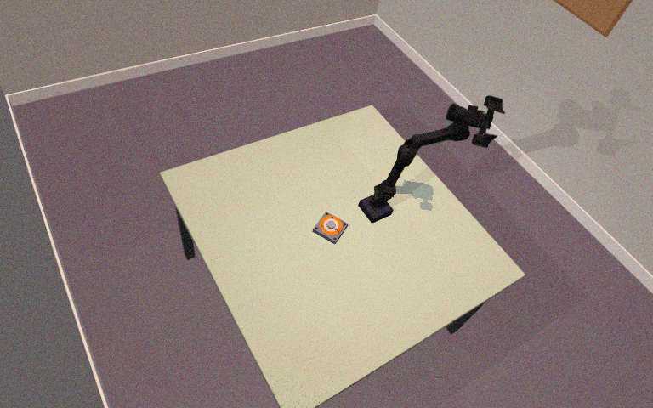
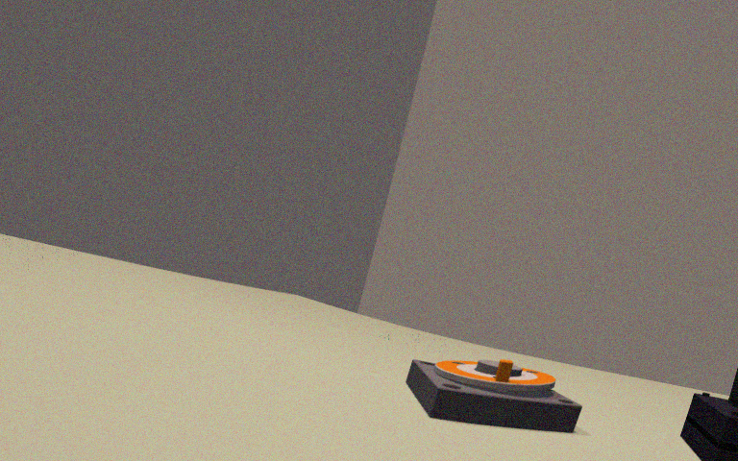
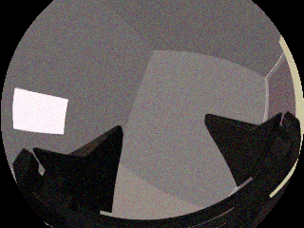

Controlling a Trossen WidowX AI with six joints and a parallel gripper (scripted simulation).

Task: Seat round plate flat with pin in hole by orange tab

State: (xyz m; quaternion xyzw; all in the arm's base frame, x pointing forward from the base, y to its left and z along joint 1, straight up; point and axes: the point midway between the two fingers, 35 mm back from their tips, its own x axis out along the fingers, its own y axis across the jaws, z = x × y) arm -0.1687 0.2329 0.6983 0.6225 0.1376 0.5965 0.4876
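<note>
Right now my gripper tip is 74 cm above the square dark grey base, 43 cm short of it and 25 cm to the left of it.
</note>
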